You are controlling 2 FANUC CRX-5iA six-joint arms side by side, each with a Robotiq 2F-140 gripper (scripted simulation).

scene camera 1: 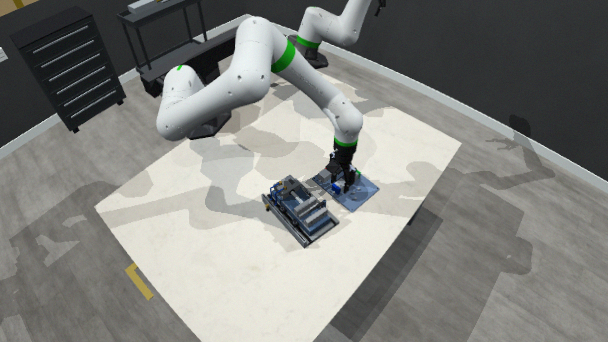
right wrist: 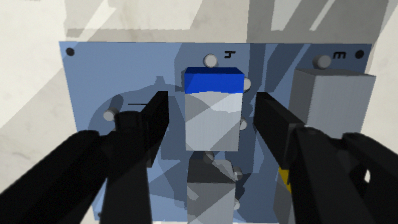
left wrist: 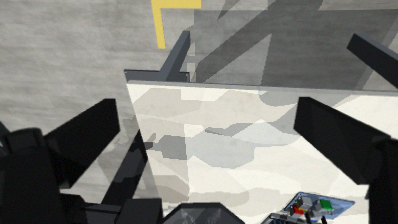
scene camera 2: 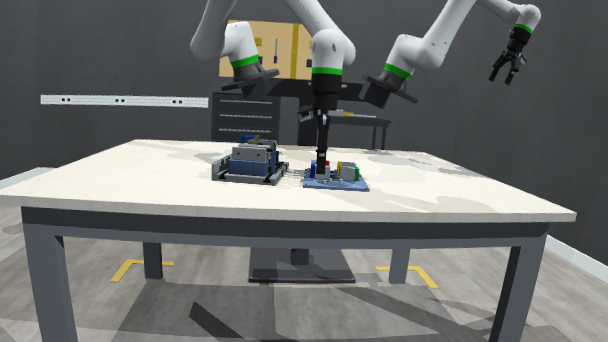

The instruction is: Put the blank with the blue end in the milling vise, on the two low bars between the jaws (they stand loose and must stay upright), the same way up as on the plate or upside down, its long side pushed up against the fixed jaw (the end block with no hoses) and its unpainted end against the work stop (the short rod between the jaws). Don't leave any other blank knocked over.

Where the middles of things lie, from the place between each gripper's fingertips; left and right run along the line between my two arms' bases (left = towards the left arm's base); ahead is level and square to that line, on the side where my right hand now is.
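My right hand [scene camera 2: 320, 171] is 3 cm above the blue-ended blank [right wrist: 213, 96]. Counted from that same right hand, the blue plate [scene camera 1: 367, 189] is 5 cm below and 5 cm to the left.
My left gripper, meanwhile, is 410 mm above the blue plate, 570 mm short of it and 870 mm to the left of it. As for the blue-ended blank, it is 390 mm below my left hand, 570 mm ahead of it and 910 mm to the right of it.
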